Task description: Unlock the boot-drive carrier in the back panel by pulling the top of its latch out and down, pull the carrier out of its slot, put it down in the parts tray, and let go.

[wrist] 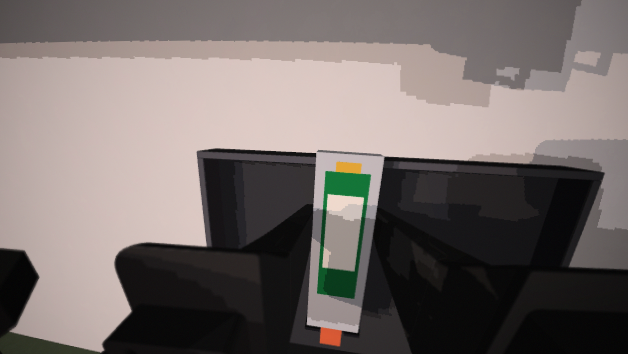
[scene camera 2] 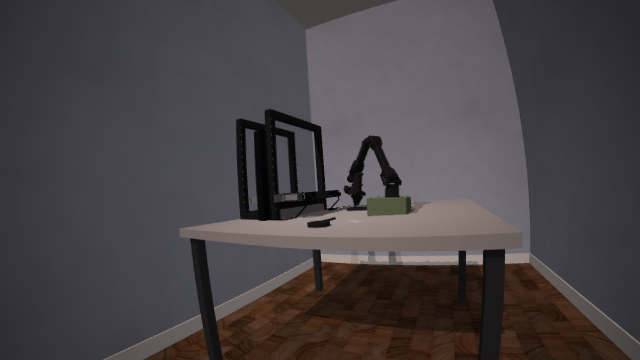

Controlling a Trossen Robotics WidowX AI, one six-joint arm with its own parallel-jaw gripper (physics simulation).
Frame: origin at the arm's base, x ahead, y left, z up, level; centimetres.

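Seen in the pictures: gripper, fingertip midpoint: [wrist: 342, 213] [scene camera 2: 356, 206]; arm's base, link origin: [scene camera 2: 392, 197].
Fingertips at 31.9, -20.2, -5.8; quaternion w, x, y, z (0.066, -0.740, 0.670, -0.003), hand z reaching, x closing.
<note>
Offsets run from my fingertips to a thing's top centre, as dx, dy, dz. "*": to the spot under its first point. Level surfaces: height alone.
The boot-drive carrier @(-3.3, -0.3, +0.9) [wrist: 342, 240] is a narrow pale-grey bar with a green and white label, a yellow mark at its far end and an orange tab at its near end. My gripper [scene camera 2: 356, 203] [wrist: 342, 213] is shut on it, one black finger along each long side. The carrier stands out over the far rim of the dark parts tray @(-4.6, -2.3, +0.0) [scene camera 2: 354, 209] [wrist: 260, 154] in the wrist view and looks slightly raised above the tray floor. The fingers hide part of the tray. The carrier is too small to make out in the scene view. The back panel's slot cannot be made out.
A black open-frame rack [scene camera 2: 270, 165] with a flat server unit @(* +8.9, +31.7, +9.4) [scene camera 2: 315, 195] and hanging cables stands at the left of the table @(dz -1.9) [scene camera 2: 425, 231]. A green box [scene camera 2: 389, 205] stands beside the arm. A small black object @(-16.8, +66.8, -0.3) [scene camera 2: 319, 224] lies near the front.
</note>
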